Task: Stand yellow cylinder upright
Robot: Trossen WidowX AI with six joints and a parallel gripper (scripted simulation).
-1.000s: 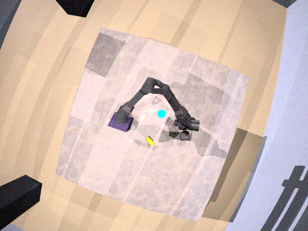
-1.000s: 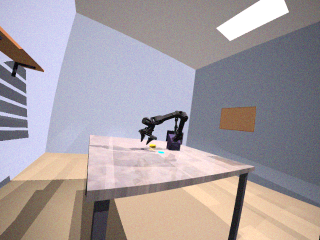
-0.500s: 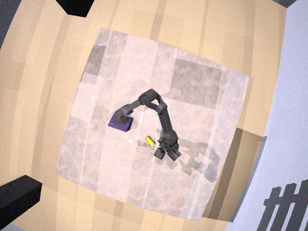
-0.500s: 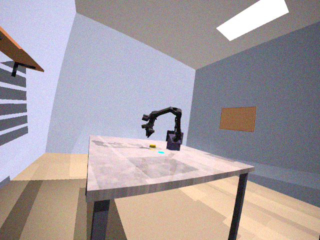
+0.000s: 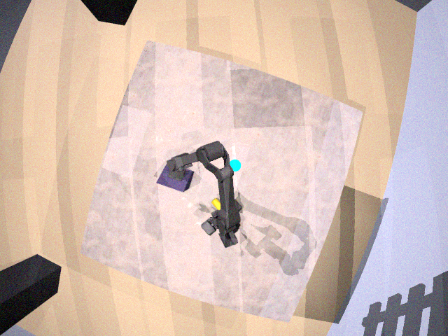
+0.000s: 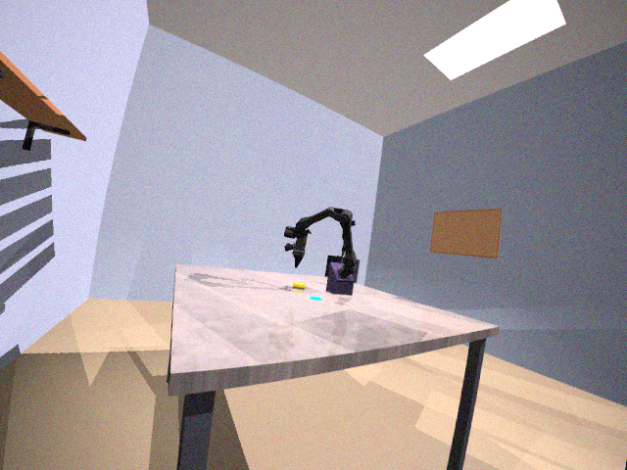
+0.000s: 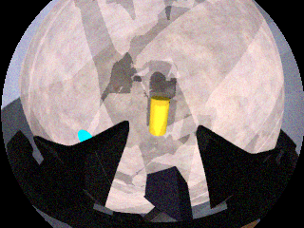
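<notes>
The yellow cylinder is 100 mm below my gripper tip, 30 mm behind it and 20 mm to the left of it. Also, from my gripper tip: cyan circle: 230 mm to the left, 120 mm below, 10 mm behind.
</notes>
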